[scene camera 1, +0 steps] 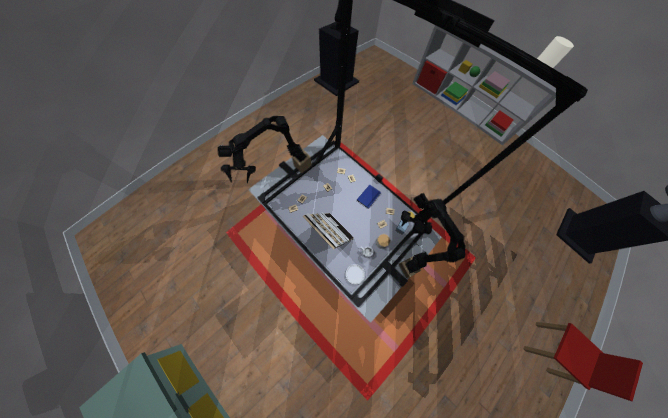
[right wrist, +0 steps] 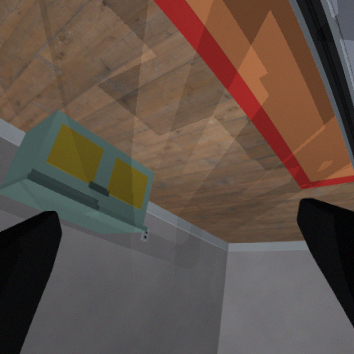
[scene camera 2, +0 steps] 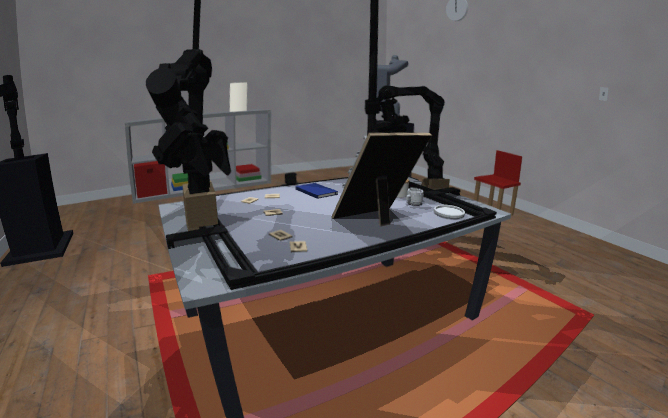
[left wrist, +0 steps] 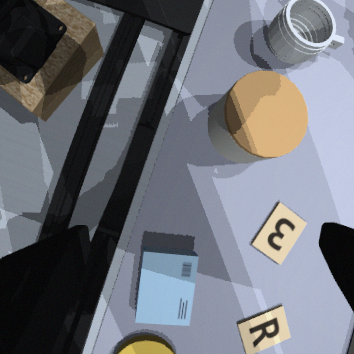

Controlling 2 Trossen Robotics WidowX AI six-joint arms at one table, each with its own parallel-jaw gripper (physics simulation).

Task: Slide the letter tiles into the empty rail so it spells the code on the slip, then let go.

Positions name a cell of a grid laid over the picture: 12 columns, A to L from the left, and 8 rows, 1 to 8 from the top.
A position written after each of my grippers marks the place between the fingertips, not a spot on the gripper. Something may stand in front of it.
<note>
My left gripper (left wrist: H6) is open, with nothing in its grasp. Also in view: a tan-lidded round container (left wrist: I3). My right gripper (scene camera 2: D4) is open, with nothing in its grasp. Also in view: a white mug (left wrist: J1) and a rail stand (scene camera 2: G4).
My right gripper shows as well in the right wrist view (right wrist: G5). The right wrist view does not show the white mug: it is out of frame. The right wrist view does not show the tan-lidded round container: it is out of frame.
</note>
